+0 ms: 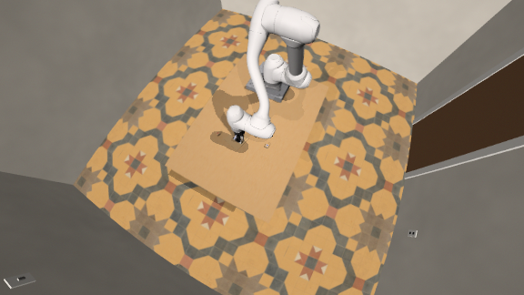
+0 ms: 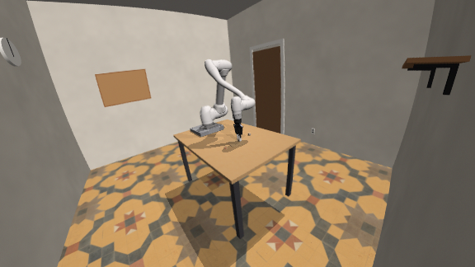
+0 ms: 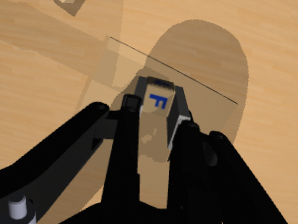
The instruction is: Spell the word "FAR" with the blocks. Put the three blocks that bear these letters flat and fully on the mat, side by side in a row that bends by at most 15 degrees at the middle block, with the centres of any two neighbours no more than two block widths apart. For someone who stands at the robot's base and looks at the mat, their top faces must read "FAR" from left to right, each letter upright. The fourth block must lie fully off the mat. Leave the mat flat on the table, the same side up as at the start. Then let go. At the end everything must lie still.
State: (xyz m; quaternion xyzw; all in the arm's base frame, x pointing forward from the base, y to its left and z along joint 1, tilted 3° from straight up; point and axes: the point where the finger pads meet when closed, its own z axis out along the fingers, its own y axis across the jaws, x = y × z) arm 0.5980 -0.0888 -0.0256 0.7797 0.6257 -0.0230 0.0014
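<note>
Now: hand 5 cm above the tan mat, 4 cm to the left of it and 1 cm past it. The rest, counted from my hand: R block 20 cm to the right, 3 cm below, 1 cm behind.
</note>
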